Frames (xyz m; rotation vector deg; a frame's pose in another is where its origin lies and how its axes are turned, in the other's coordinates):
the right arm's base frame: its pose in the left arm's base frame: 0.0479 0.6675 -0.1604 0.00 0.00 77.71
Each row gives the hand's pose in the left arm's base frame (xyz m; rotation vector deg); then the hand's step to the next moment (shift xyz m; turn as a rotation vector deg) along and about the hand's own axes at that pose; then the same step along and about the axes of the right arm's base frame.
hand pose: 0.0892 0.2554 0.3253 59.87 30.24 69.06
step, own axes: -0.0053 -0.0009 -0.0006 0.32 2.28 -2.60
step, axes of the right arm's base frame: -0.0050 0.0007 -0.0020 0.56 3.32 0.84
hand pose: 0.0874 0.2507 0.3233 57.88 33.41 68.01
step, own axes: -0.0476 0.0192 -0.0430 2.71 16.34 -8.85
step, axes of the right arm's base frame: -0.0418 0.0516 -0.0090 2.98 15.23 10.58
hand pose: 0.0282 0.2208 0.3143 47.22 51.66 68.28
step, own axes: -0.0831 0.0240 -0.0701 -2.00 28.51 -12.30
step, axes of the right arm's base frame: -0.0892 0.0665 0.0039 -1.01 23.19 20.72
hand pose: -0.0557 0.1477 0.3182 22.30 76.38 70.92
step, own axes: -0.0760 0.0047 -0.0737 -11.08 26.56 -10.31
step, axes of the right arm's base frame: -0.1000 0.0278 0.0215 -7.30 17.04 24.31
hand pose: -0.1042 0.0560 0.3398 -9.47 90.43 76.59
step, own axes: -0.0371 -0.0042 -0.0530 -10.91 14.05 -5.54
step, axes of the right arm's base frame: -0.0623 -0.0024 0.0178 -5.77 6.20 16.59
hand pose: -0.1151 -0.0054 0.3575 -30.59 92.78 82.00
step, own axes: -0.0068 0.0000 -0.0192 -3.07 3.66 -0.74
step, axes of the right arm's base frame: -0.0198 -0.0015 0.0045 -0.83 1.40 4.55
